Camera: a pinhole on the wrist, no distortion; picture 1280 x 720 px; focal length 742.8 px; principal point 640.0 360.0 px. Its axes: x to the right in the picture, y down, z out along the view. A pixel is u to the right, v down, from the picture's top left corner.
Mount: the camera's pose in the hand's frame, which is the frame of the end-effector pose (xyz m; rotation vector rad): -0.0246 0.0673 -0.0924 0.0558 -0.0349 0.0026
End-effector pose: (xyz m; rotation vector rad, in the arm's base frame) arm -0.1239 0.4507 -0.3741 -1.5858 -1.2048 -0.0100
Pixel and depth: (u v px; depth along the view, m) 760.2 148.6 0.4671
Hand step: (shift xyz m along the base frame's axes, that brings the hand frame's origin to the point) -0.2470 0.2836 -0.0651
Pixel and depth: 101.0 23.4 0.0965
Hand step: -0.0344 -0.0647 -0.0672
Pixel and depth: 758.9 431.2 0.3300
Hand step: -0.0684 0.1956 -0.1472
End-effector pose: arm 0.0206 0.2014 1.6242 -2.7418 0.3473 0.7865
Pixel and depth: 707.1 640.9 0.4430
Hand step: -0.2366 -0.0818 -0.3335
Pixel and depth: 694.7 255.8 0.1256
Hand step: -0.0445 -0.0267 -0.0237
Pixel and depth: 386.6 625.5 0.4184
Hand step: -0.3660 -0.0481 -0.2052
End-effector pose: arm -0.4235 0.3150 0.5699 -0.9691 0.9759 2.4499
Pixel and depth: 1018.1 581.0 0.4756
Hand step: -0.4254 0.1602 0.1599
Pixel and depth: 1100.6 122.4 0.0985
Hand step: -0.0424 -0.0155 -0.0053
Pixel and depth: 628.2 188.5 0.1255
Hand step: -0.0089 -0.0020 0.0531
